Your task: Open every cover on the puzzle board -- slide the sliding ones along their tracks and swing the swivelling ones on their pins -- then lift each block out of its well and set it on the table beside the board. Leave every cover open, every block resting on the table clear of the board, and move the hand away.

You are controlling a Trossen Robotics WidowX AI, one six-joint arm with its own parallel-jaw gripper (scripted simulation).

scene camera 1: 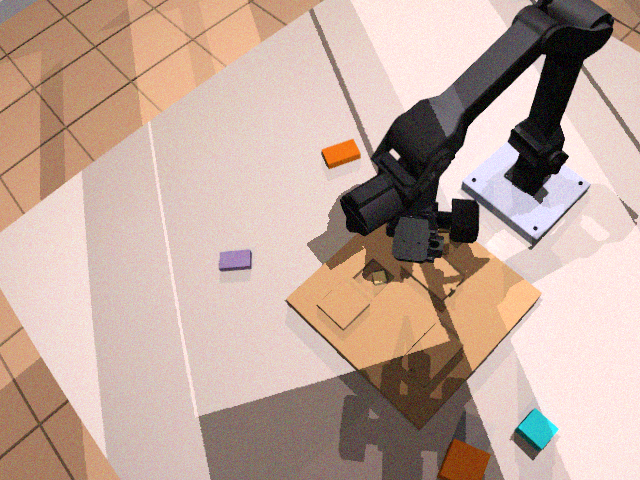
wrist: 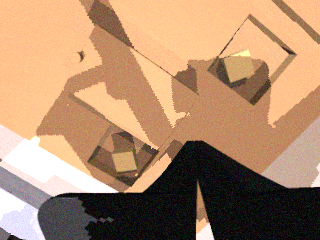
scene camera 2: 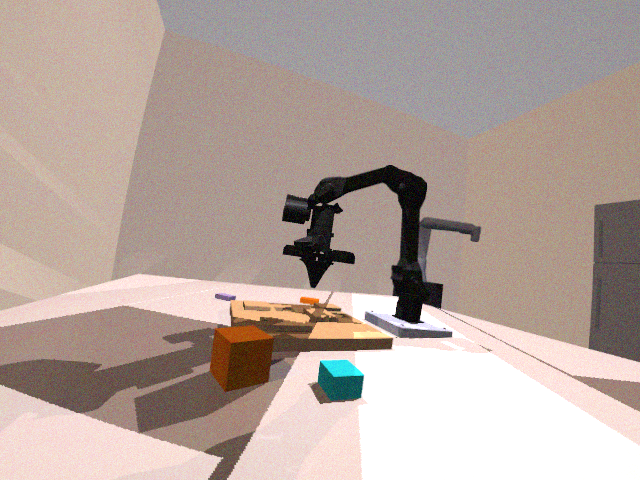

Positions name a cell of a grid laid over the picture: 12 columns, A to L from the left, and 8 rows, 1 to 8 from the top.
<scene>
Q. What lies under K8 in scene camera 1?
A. A cyan block.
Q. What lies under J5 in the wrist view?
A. A tan puzzle board.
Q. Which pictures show my gripper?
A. Scene camera 1, the wrist view and scene camera 2: all of them.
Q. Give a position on a cyan block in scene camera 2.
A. G7
</scene>
